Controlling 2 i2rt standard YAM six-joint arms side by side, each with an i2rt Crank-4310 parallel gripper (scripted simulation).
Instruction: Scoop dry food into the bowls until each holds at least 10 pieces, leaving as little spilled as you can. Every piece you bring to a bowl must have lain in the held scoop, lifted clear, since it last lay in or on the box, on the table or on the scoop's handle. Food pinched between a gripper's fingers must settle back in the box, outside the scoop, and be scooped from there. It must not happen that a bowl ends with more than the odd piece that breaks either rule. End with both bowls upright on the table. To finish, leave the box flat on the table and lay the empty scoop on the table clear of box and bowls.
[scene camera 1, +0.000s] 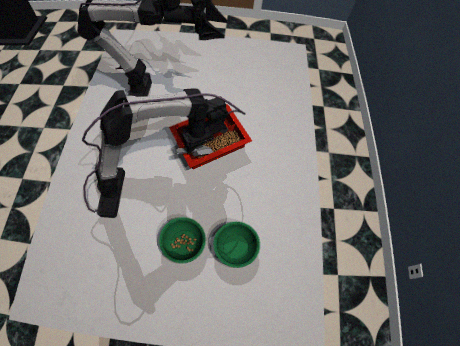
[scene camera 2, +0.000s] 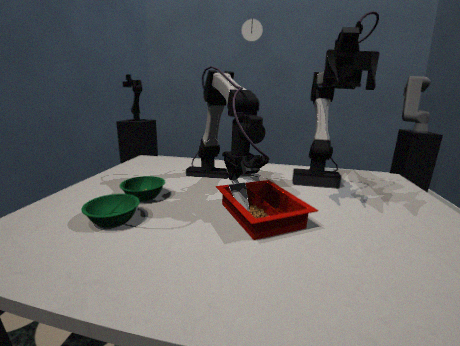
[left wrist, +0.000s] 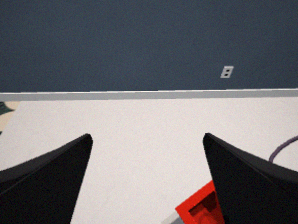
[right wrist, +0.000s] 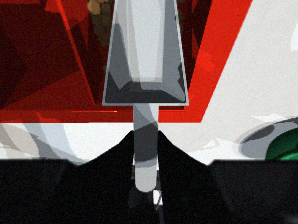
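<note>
Scene camera 1 shows a green bowl (scene camera 1: 177, 227), while scene camera 2 shows the left gripper (scene camera 2: 356, 84). The left gripper (left wrist: 147, 136) appears in the left wrist view too. In the right wrist view there is a red box (right wrist: 59, 78), along with the right gripper (right wrist: 145, 133).
</note>
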